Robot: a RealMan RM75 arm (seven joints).
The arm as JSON. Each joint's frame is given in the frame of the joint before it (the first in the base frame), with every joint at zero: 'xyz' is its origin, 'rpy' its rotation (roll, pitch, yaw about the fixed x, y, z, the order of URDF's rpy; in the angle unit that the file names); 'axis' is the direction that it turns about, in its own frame. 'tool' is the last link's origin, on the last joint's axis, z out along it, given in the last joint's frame.
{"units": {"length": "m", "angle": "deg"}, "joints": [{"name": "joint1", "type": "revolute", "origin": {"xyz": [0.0, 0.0, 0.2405], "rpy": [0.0, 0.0, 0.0]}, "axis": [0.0, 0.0, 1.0]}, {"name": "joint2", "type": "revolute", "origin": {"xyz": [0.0, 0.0, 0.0], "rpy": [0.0, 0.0, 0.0]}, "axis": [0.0, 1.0, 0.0]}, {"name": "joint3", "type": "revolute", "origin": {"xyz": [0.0, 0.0, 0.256], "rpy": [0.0, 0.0, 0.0]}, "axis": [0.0, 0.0, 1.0]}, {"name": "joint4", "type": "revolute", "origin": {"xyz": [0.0, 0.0, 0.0], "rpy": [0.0, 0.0, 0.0]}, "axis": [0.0, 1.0, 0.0]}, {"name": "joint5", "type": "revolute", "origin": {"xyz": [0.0, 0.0, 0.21], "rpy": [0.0, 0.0, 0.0]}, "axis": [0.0, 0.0, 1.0]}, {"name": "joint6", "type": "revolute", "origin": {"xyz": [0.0, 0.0, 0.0], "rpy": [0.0, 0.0, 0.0]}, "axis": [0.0, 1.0, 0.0]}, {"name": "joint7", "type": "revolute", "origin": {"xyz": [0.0, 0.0, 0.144], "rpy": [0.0, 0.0, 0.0]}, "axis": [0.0, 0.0, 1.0]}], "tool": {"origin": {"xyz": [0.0, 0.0, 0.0], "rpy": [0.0, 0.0, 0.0]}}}
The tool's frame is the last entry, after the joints.
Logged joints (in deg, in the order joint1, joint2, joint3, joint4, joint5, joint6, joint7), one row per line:
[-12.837, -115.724, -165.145, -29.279, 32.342, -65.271, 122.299]
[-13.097, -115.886, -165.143, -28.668, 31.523, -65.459, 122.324]
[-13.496, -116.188, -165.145, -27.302, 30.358, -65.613, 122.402]
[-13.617, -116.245, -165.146, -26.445, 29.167, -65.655, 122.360]
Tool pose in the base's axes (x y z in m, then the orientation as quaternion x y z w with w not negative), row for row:
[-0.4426, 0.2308, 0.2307, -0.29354, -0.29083, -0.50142, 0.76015]
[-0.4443, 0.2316, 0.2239, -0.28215, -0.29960, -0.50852, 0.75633]
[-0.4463, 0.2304, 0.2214, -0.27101, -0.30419, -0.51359, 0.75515]
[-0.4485, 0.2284, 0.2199, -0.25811, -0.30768, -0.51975, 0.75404]
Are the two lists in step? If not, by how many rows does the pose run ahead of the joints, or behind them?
The pose runs 1 row ahead of the joints: the pose in row i belongs to the joints in row i + 1.
